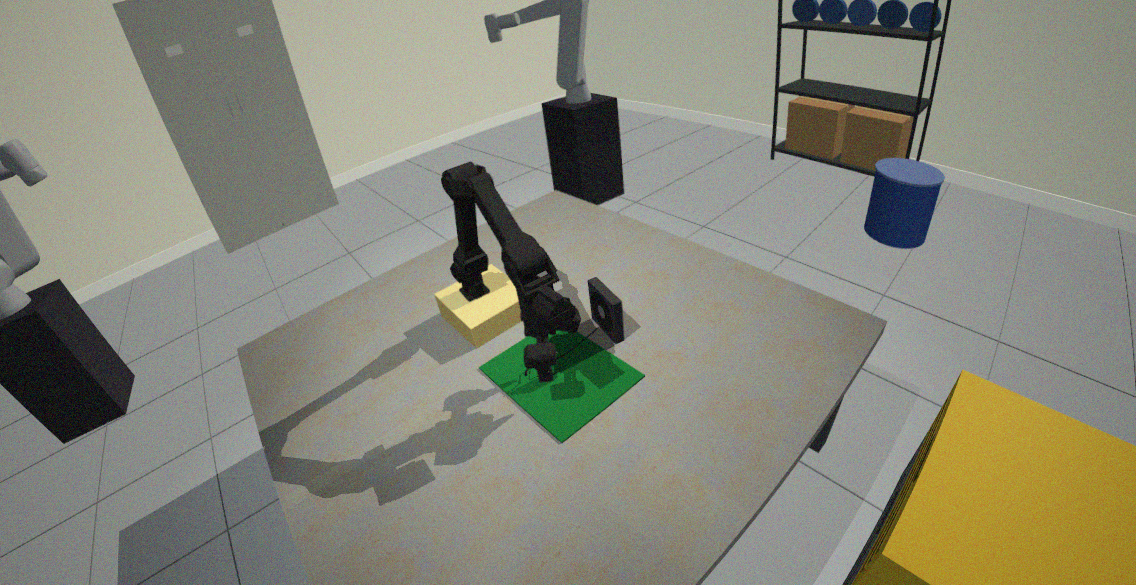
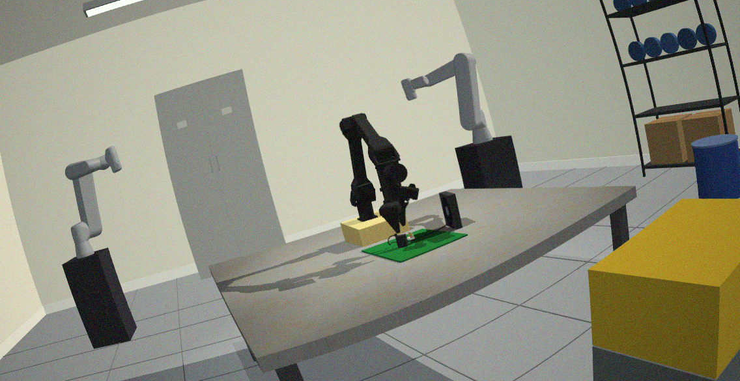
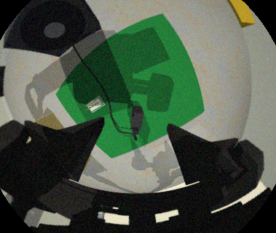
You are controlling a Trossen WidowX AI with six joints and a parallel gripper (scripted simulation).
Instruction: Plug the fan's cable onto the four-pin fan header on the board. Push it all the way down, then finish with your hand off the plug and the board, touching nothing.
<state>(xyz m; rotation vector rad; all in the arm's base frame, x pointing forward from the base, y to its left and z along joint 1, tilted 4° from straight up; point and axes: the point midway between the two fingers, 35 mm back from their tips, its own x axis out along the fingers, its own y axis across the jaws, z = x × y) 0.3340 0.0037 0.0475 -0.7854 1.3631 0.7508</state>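
Right now the dark plug is 10 mm to the right of my gripper tip and 40 mm below it. From my gripper tip the other things lie so: green board: 30 mm to the left, 70 mm below; then black fan: 50 mm behind, 190 mm to the left; then four-pin fan header: 70 mm behind, 50 mm to the left, 60 mm below.
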